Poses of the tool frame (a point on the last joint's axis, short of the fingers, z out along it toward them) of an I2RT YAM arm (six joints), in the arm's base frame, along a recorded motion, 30 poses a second.
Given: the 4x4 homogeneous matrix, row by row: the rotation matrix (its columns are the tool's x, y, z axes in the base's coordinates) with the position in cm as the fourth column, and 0 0 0 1 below. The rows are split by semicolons.
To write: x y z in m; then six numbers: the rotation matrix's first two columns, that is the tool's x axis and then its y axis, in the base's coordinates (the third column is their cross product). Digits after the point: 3 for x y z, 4 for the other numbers.
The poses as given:
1: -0.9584 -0.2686 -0.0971 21.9; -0.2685 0.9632 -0.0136 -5.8; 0.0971 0.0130 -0.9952 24.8; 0 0 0 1
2: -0.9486 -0.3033 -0.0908 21.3; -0.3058 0.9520 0.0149 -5.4; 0.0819 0.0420 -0.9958 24.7; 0 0 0 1
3: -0.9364 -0.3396 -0.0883 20.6; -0.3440 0.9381 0.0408 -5.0; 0.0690 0.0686 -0.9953 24.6; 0 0 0 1
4: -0.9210 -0.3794 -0.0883 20.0; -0.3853 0.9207 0.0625 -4.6; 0.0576 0.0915 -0.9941 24.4; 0 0 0 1
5: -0.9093 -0.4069 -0.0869 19.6; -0.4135 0.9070 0.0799 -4.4; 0.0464 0.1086 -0.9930 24.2; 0 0 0 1
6: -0.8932 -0.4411 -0.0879 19.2; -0.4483 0.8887 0.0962 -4.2; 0.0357 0.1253 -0.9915 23.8; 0 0 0 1
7: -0.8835 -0.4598 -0.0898 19.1; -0.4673 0.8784 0.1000 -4.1; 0.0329 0.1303 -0.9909 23.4; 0 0 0 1
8: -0.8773 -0.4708 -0.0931 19.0; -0.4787 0.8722 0.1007 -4.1; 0.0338 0.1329 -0.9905 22.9; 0 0 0 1
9: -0.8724 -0.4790 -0.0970 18.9; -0.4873 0.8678 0.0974 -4.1; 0.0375 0.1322 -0.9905 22.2; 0 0 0 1
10: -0.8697 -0.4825 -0.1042 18.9; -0.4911 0.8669 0.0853 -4.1; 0.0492 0.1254 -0.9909 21.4; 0 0 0 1
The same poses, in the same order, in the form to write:
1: 0.219 -0.058 0.248 -0.9584 -0.2685 0.0971 -0.2686 0.9632 0.0130
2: 0.213 -0.054 0.247 -0.9486 -0.3058 0.0819 -0.3033 0.9520 0.0420
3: 0.206 -0.050 0.246 -0.9364 -0.3440 0.0690 -0.3396 0.9381 0.0686
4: 0.200 -0.046 0.244 -0.9210 -0.3853 0.0576 -0.3794 0.9207 0.0915
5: 0.196 -0.044 0.242 -0.9093 -0.4135 0.0464 -0.4069 0.9070 0.1086
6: 0.192 -0.042 0.238 -0.8932 -0.4483 0.0357 -0.4411 0.8887 0.1253
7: 0.191 -0.041 0.234 -0.8835 -0.4673 0.0329 -0.4598 0.8784 0.1303
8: 0.190 -0.041 0.229 -0.8773 -0.4787 0.0338 -0.4708 0.8722 0.1329
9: 0.189 -0.041 0.222 -0.8724 -0.4873 0.0375 -0.4790 0.8678 0.1322
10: 0.189 -0.041 0.214 -0.8697 -0.4911 0.0492 -0.4825 0.8669 0.1254
